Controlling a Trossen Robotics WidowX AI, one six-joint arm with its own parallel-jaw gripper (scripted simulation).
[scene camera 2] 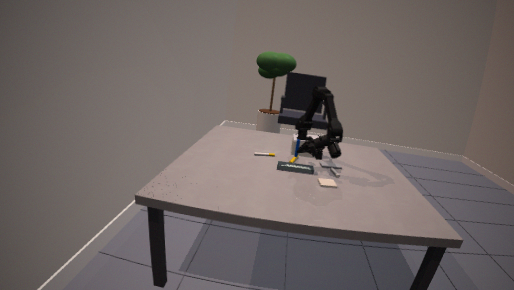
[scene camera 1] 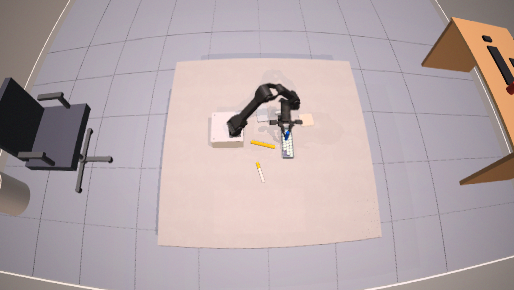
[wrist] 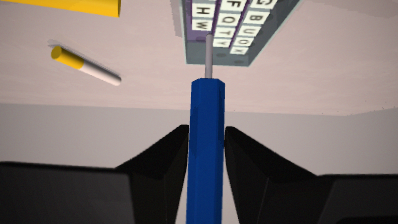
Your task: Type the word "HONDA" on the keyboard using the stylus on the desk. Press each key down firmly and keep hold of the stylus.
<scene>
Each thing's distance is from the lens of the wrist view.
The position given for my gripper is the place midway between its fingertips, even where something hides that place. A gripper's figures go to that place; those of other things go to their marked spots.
my gripper (wrist: 206, 133): 11 cm
yellow-and-white pen (wrist: 58, 53): 29 cm
</scene>
